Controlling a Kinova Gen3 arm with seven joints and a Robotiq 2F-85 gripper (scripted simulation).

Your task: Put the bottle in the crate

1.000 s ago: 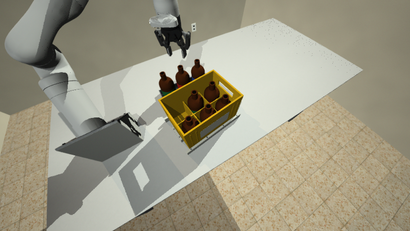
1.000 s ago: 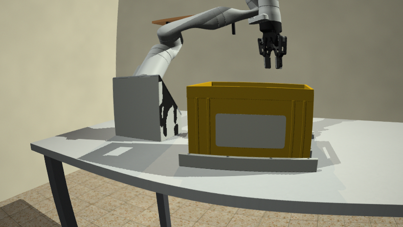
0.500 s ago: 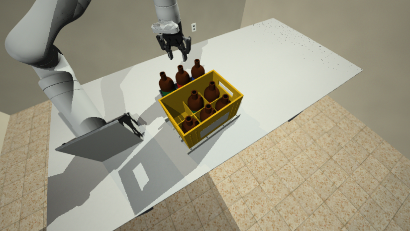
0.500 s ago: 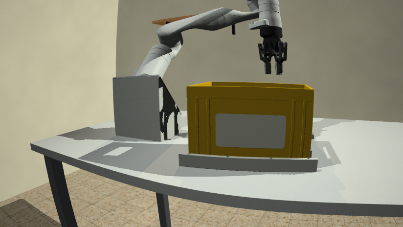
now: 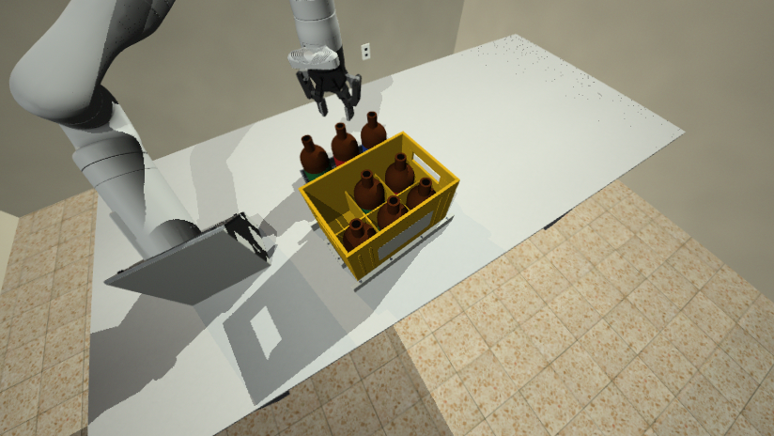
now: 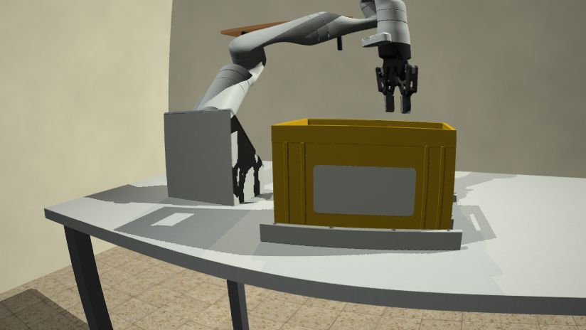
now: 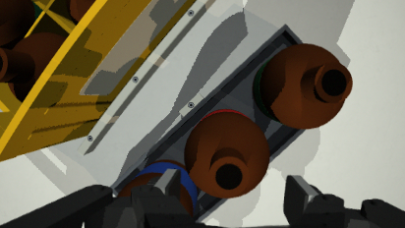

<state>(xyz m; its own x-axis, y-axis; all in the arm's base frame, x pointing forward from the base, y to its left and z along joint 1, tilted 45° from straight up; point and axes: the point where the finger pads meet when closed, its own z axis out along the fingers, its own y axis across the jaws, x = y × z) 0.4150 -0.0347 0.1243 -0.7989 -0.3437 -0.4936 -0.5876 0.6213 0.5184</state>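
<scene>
Right now my hand is 19 cm above the tray. The rest, counted from my hand: yellow crate 4 cm behind, 22 cm to the right, 12 cm below.
</scene>
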